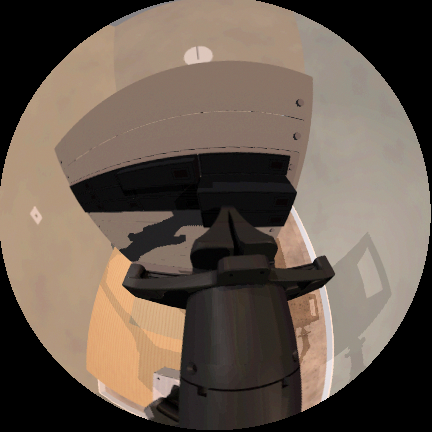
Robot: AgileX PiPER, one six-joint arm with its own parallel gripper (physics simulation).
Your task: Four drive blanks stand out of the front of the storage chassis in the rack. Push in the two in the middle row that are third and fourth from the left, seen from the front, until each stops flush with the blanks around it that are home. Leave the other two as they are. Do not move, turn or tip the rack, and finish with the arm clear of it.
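Note:
The rack (200,95) fills the upper middle, with the dark storage chassis across its front. In the rightmost column, the middle-row blank (245,198) stands out past the top-row blank (240,164) above it and the bottom-row blank (277,220) below it. Left of that column, a blank (157,174) in the top row also stands out. The middle row farther left is dark, and its blanks are hard to tell apart. My gripper (226,213) is shut and empty. Its tips overlap the lower part of the rightmost column; contact cannot be told, and the fingers hide part of the bottom row.
An orange ribbed surface (112,320) lies at the lower left, with a light grey block (165,381) near its lower end. A brown speckled surface (312,360) with a white edge lies at the lower right. The arm's shadow falls on the rack's lower panels.

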